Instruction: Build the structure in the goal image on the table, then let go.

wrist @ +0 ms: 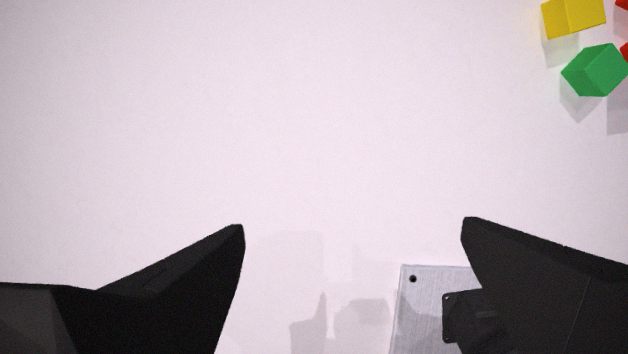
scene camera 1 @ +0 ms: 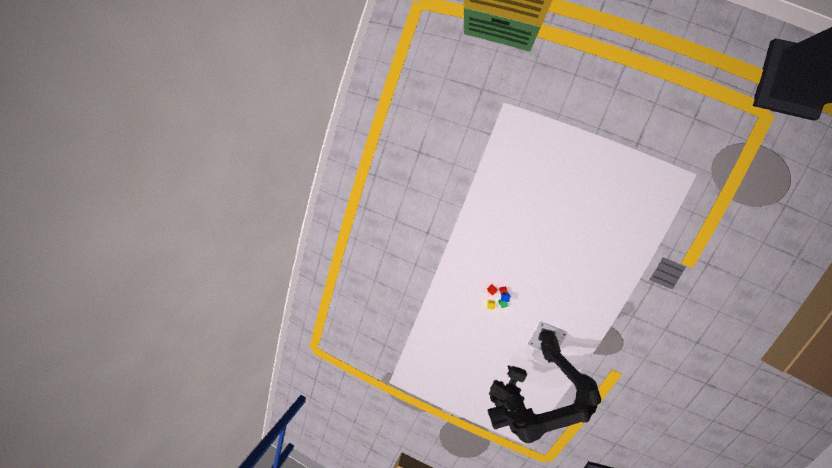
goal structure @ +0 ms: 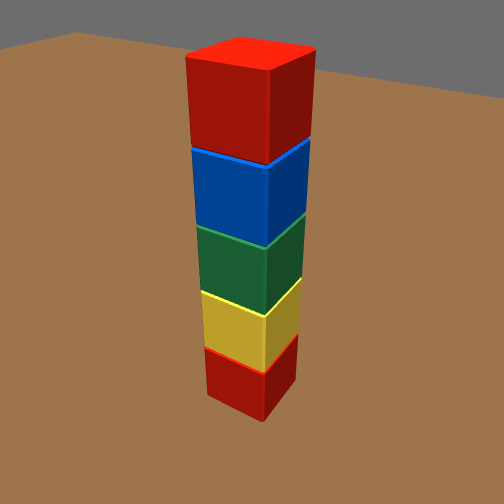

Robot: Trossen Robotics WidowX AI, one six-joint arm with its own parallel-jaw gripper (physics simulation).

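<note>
A yellow cube and a green cube lie on the white table. A blue cube is close beside the green one. One red cube is next to the blue one, and another red cube is a little to its left. Slivers of red show at the wrist view's right edge. Whether any cubes touch or overlap in height I cannot tell. My gripper is open and empty above the table, well away from the cubes.
The metal base plate of my arm sits on the table, below and right of the cubes in the scene view. My arm bends around past the table's lower right edge. A green and yellow crate stands beyond the table.
</note>
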